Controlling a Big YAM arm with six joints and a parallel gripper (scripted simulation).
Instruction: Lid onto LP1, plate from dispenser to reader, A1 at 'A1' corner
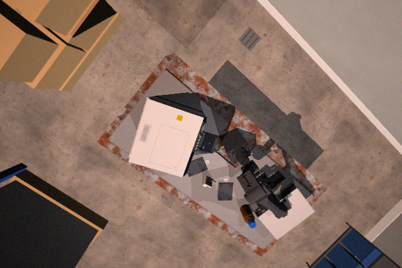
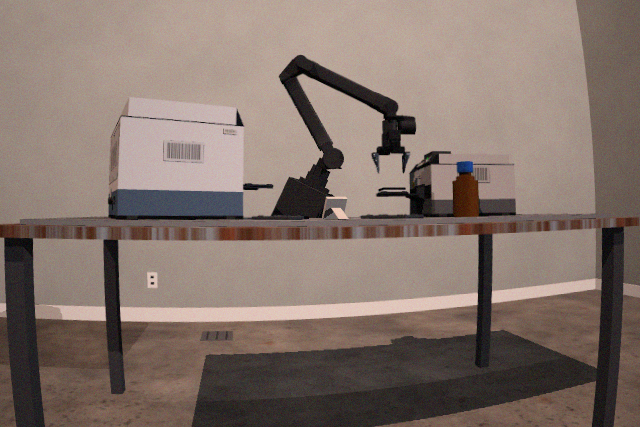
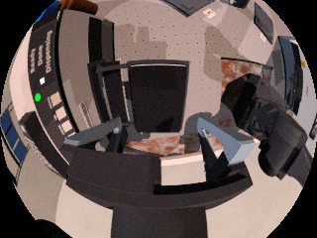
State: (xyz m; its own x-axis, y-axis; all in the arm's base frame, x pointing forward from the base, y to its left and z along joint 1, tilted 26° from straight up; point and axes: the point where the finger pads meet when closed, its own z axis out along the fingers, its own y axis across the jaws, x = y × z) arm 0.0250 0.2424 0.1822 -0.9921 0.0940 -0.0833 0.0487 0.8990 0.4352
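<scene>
Now: hand 10 mm past the plate lid and 70 mm above it. Also, from my hand: brown capped bottle 260 mm ahead, 200 mm to the left, 60 mm below; white well plate 10 mm behind, 80 mm below.
</scene>
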